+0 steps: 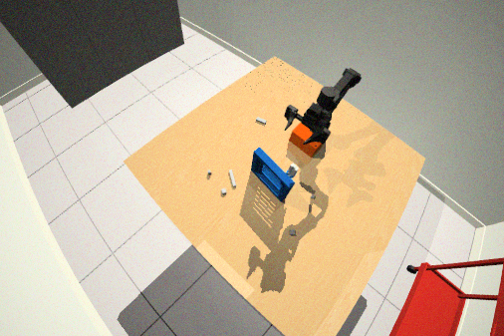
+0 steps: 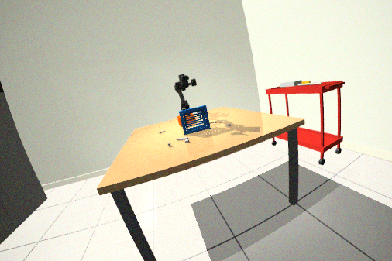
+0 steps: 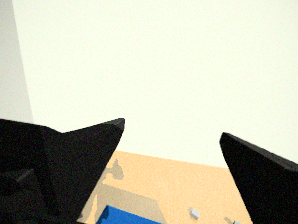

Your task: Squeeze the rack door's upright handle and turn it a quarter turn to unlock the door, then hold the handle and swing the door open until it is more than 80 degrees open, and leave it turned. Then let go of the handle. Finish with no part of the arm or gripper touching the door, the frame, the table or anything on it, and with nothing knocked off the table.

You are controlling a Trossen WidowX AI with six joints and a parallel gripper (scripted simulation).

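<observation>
The handle is 40 mm behind my gripper tip, 50 mm to the left of it and 290 mm below it. Also, from my gripper tip: grey bar: 140 mm ahead, 170 mm to the right, 400 mm below.
</observation>
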